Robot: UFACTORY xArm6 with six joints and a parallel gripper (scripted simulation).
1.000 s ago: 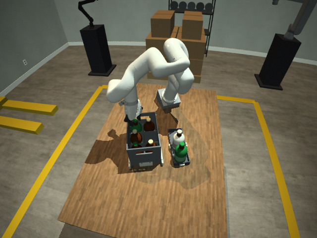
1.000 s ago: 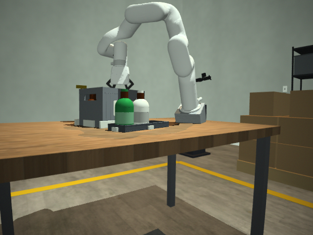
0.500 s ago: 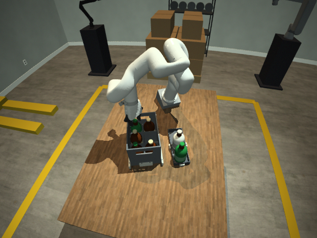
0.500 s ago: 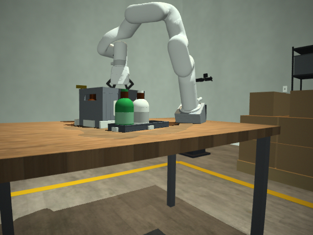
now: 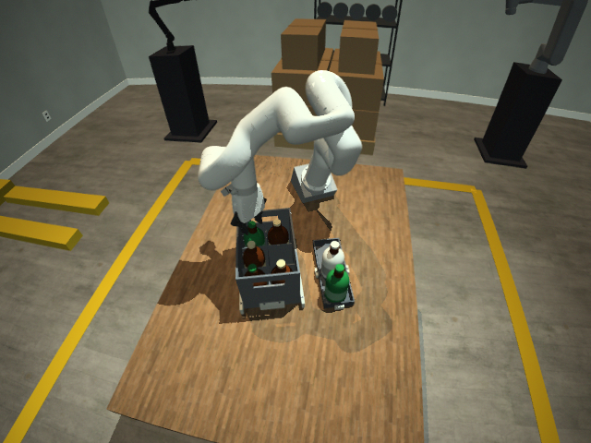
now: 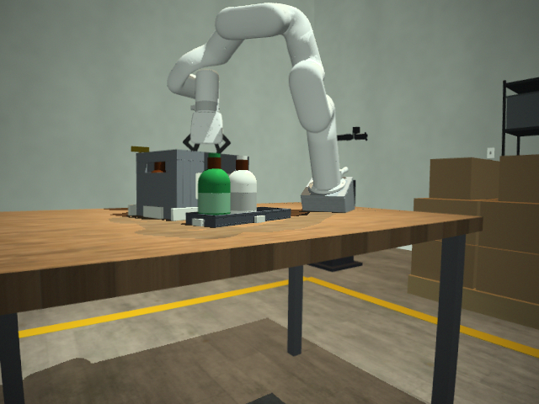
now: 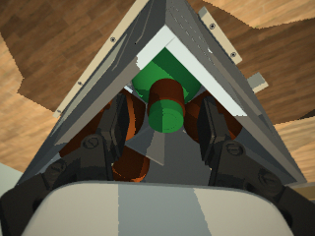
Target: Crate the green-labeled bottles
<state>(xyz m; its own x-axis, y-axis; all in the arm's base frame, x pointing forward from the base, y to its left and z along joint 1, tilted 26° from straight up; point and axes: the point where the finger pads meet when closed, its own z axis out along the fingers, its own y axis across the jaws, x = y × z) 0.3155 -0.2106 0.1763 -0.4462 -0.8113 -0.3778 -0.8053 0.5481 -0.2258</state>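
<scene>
My gripper is now 40 mm short of the white-labeled bottle, 280 mm to the right of it and 80 mm above it. Round my hand: tray: 30 mm ahead, 280 mm to the left, 150 mm below; then grey crate: 70 mm ahead, 70 mm to the left, 80 mm below.
</scene>
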